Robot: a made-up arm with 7 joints.
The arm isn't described. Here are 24 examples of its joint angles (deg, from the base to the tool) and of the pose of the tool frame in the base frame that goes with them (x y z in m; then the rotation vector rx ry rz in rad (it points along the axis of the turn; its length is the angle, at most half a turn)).
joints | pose
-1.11 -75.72 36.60 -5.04 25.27 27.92 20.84 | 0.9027 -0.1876 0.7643 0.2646 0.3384 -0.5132
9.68 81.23 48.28 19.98 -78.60 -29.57 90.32 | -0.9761 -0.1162 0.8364 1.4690 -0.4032 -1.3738
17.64 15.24 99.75 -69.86 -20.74 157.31 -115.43 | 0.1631 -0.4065 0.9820 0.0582 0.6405 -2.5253
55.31 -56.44 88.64 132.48 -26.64 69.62 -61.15 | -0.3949 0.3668 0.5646 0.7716 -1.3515 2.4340
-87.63 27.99 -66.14 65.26 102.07 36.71 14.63 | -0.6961 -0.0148 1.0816 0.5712 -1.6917 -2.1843
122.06 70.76 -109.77 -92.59 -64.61 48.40 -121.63 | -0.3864 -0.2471 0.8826 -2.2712 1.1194 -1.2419
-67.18 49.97 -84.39 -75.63 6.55 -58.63 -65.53 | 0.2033 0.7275 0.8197 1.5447 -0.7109 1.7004
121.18 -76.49 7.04 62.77 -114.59 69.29 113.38 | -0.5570 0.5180 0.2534 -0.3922 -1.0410 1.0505
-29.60 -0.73 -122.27 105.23 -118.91 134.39 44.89 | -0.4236 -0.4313 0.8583 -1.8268 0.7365 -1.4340
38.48 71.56 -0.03 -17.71 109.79 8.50 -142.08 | -0.7778 -0.6267 0.8938 -0.3558 1.2077 0.5655
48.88 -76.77 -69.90 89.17 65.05 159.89 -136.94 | 0.5111 -0.1821 0.5459 2.3415 0.7603 0.0847
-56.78 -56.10 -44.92 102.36 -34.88 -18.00 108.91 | -0.2876 -0.6728 0.3488 0.6805 -1.3645 0.8271
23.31 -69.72 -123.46 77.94 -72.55 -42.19 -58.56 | 0.5792 -0.3468 1.1621 0.8831 -2.4597 0.6925
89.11 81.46 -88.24 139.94 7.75 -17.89 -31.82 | 0.4999 0.1702 0.4460 0.2948 0.2783 1.4305
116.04 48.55 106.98 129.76 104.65 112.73 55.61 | -0.2349 -0.0564 0.4525 -0.3107 0.5288 1.4006
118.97 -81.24 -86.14 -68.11 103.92 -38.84 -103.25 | -0.7511 0.3968 0.5995 -0.3387 0.6763 -1.3353
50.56 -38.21 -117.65 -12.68 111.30 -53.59 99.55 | 0.5231 0.4562 1.2561 -1.0042 0.8086 -1.1182
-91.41 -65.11 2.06 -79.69 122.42 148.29 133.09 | -0.0491 -0.3007 1.1596 1.8464 -0.5380 1.3723
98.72 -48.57 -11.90 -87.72 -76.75 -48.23 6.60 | 0.0163 -0.2455 1.1741 -0.1595 -0.1136 -0.4945
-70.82 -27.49 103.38 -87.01 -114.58 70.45 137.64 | -0.6226 -0.2306 0.8865 -1.8295 1.0911 1.0267
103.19 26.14 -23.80 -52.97 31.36 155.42 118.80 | 0.1623 -0.5374 0.9867 -1.3625 0.3758 -1.2494
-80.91 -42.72 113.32 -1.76 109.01 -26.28 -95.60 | 0.1111 -0.4964 1.4350 -0.7377 2.9355 -0.2332
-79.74 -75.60 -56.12 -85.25 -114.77 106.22 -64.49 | 0.4840 -0.1116 0.7310 0.8084 -0.2568 -1.1278
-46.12 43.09 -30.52 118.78 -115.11 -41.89 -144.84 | -0.0490 -0.4829 1.1117 -0.3702 1.3902 0.9495
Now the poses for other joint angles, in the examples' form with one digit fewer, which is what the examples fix.
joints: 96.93 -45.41 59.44 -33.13 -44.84 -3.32 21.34
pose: 0.399 0.495 1.273 -0.127 -0.035 0.635
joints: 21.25 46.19 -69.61 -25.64 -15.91 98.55 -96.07
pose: -0.727 -0.008 0.936 1.070 -0.221 1.395
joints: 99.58 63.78 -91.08 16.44 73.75 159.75 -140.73
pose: 0.450 -0.582 0.834 -0.834 0.603 -2.319
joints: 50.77 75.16 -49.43 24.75 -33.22 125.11 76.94
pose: -0.400 -0.704 0.842 -1.850 1.986 1.195
